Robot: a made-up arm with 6 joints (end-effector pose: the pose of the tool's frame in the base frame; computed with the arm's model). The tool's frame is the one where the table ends.
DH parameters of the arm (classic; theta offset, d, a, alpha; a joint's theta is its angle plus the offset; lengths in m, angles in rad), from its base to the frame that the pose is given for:
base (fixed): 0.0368 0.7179 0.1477 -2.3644
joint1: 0 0.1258 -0.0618 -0.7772
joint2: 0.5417 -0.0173 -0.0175 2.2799
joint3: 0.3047 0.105 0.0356 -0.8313
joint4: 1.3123 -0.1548 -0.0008 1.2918
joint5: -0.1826 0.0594 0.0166 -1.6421
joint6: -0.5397 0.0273 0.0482 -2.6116
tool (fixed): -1.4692 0.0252 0 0
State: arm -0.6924 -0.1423 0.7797 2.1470 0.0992 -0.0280
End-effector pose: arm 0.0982 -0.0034 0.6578 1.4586 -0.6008 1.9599
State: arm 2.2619 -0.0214 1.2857 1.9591 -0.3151 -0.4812
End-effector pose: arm 0.1454 0.1190 0.7183 0.6018 -1.0953 -1.0073
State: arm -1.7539 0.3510 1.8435 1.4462 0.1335 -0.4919
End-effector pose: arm 0.1928 0.0577 0.5568 -1.4720 0.6591 -1.9637
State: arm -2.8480 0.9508 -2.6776 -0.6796 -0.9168 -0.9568
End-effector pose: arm 0.1055 0.0614 0.4129 -2.0458 0.5399 0.8566
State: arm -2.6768 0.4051 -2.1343 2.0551 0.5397 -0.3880
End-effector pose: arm 0.2048 0.0922 0.5641 -0.2450 2.6136 1.2948
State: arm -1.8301 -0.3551 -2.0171 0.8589 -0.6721 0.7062
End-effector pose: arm 0.2341 -0.0565 0.5312 1.6066 2.0471 -0.7456
